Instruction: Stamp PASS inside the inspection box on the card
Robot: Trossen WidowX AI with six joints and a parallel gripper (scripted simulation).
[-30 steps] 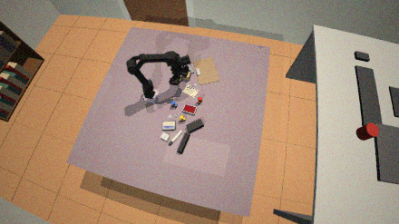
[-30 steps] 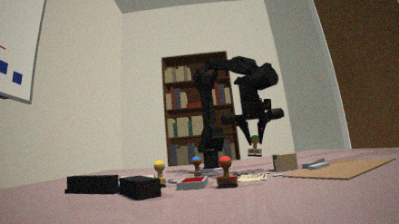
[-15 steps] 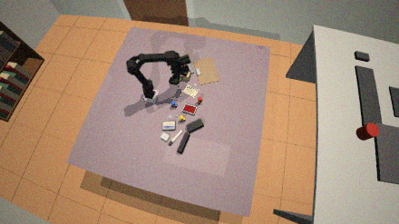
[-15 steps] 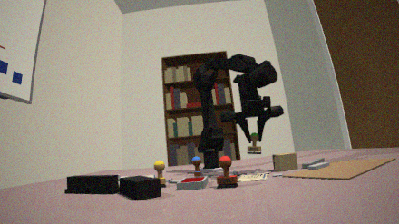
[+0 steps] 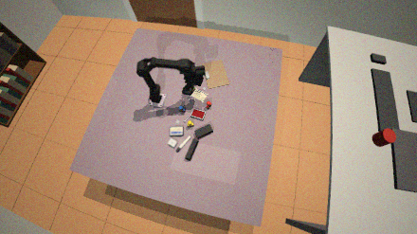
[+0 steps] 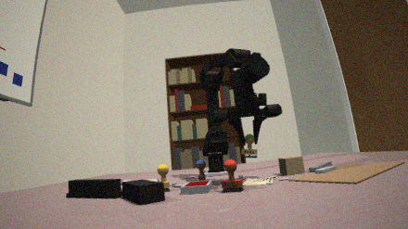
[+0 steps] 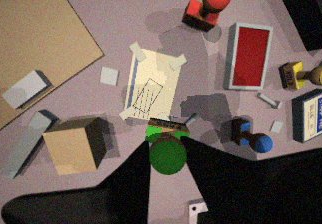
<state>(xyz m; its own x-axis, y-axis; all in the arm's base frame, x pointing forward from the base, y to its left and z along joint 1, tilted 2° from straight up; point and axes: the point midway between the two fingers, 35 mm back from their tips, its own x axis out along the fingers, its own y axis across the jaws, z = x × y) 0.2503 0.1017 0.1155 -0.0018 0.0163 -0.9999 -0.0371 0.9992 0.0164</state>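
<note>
The red ink pad lies 14 cm to the right of my gripper tip, 9 cm below it and 8 cm ahead of it. The rest, counted from my gripper tip: tan block (11 cm to the left, 7 cm below, 3 cm behind); green-knobbed stamp (1 cm below); cream card (10 cm below, 4 cm ahead).
</note>
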